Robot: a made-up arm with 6 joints. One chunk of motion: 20 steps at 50 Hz.
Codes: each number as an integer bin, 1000 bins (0 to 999) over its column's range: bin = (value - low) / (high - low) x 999, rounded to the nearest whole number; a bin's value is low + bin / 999 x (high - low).
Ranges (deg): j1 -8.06..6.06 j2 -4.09..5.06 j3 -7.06..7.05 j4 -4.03..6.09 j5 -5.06..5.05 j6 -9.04..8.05
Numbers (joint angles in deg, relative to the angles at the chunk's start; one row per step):
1: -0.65 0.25 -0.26 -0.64 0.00 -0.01
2: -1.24 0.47 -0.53 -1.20 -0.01 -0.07
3: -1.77 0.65 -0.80 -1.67 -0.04 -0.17
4: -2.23 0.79 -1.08 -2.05 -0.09 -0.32
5: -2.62 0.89 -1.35 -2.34 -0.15 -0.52
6: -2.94 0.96 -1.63 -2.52 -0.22 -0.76
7: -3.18 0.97 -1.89 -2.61 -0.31 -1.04
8: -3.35 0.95 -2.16 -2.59 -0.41 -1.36
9: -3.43 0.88 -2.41 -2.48 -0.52 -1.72
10: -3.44 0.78 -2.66 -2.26 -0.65 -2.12
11: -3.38 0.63 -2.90 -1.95 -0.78 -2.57
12: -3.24 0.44 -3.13 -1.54 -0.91 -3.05
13: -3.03 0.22 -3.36 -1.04 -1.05 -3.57
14: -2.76 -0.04 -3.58 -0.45 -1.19 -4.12
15: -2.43 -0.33 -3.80 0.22 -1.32 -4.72
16: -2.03 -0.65 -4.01 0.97 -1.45 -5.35
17: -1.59 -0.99 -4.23 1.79 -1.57 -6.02
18: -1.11 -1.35 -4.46 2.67 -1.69 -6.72
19: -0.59 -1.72 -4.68 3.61 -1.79 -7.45
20: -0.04 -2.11 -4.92 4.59 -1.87 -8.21
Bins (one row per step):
1: 524 474 481 335 500 528
2: 483 498 462 279 499 524
3: 445 518 443 233 496 518
4: 412 533 423 195 491 510
5: 385 544 404 167 485 498
6: 362 551 384 149 478 484
7: 345 552 366 140 469 468
8: 333 550 347 142 459 449
9: 328 543 329 153 449 428
10: 327 532 312 175 436 405
11: 331 515 295 205 423 378
12: 341 495 278 246 410 350
13: 356 471 262 295 396 320
14: 375 442 246 353 382 288
15: 398 411 231 420 370 253
16: 427 376 216 494 357 216
17: 458 338 200 575 345 177
18: 492 299 184 661 333 136
19: 529 259 169 754 323 93
20: 567 216 152 851 315 49

